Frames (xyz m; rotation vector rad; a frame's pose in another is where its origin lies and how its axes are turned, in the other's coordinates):
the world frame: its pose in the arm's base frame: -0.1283 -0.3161 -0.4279 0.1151 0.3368 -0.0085
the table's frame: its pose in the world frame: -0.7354 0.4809 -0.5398 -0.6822 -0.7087 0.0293
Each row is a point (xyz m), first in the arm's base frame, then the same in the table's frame.
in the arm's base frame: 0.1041 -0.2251 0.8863
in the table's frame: 1.4271 -1.1619 0.5653
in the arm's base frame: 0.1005 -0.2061 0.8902
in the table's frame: 1.4286 -1.1479 0.5791
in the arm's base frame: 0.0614 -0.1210 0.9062
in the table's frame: 1.4135 -1.0847 0.6484
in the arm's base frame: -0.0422 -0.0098 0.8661
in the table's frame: 1.3252 -0.9707 0.7110
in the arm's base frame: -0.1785 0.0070 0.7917
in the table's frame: 1.1777 -0.9192 0.7124
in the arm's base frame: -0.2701 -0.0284 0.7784
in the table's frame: 1.0819 -0.9437 0.7190
